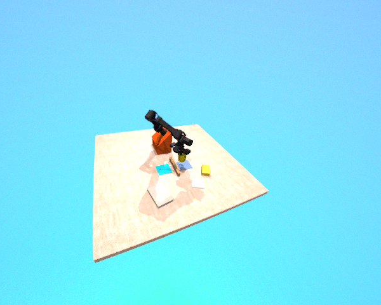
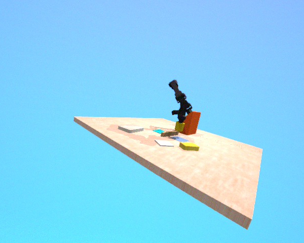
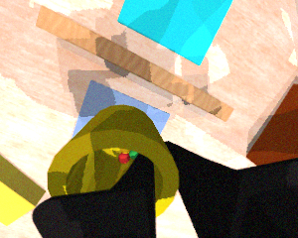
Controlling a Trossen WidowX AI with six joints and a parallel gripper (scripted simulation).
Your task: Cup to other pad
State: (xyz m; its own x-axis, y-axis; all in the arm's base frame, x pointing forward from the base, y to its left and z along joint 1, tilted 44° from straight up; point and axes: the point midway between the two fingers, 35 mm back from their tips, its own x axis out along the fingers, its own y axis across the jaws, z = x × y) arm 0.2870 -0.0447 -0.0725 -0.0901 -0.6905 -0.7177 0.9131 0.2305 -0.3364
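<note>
My gripper tip is now 150 mm to the left of the cyan pad and 100 mm above it. Also, from my gripper tip: red marble 30 mm to the left, 20 mm below, 20 mm ahead; then green marble 20 mm to the left, 20 mm below, 10 mm ahead; then yellow cup 20 mm ahead, 10 mm to the left.
</note>
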